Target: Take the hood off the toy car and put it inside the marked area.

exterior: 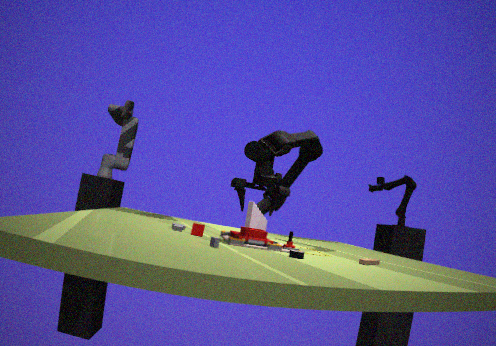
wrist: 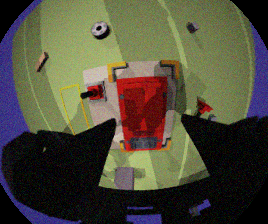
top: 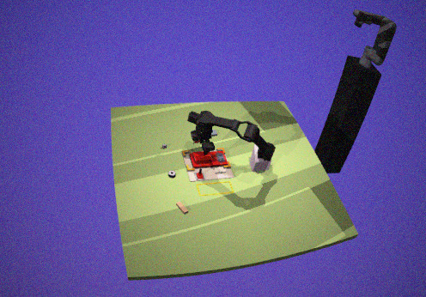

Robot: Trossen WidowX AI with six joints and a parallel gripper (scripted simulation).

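Now: the red hood 6 cm below my gripper tip. Round my gripper tip: small grey piece: 21 cm ahead, 11 cm to the right, 9 cm below; then dark wheel: 17 cm ahead, 11 cm to the left, 9 cm below; then tan block: 13 cm ahead, 35 cm to the left, 9 cm below.
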